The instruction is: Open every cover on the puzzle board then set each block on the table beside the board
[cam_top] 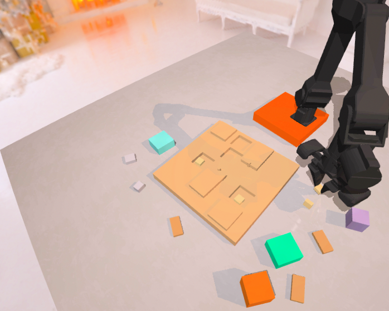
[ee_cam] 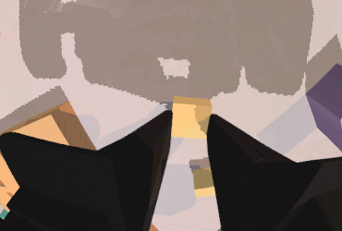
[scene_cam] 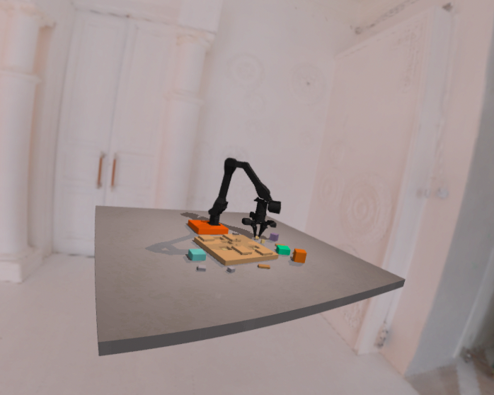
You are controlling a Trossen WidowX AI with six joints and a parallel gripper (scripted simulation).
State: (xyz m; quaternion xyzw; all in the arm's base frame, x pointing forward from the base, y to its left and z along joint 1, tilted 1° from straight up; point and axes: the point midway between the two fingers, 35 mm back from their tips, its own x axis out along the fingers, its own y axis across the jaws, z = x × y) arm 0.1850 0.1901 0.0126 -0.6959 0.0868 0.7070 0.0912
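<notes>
The purple cube is 1 cm ahead of my gripper tip, 11 cm to the left of it and 1 cm above it. The rest, counted from my gripper tip: orange block (31 cm ahead, 6 cm to the left, 1 cm above); cyan block (23 cm ahead, 42 cm to the right); green block (20 cm ahead, 4 cm to the left).
</notes>
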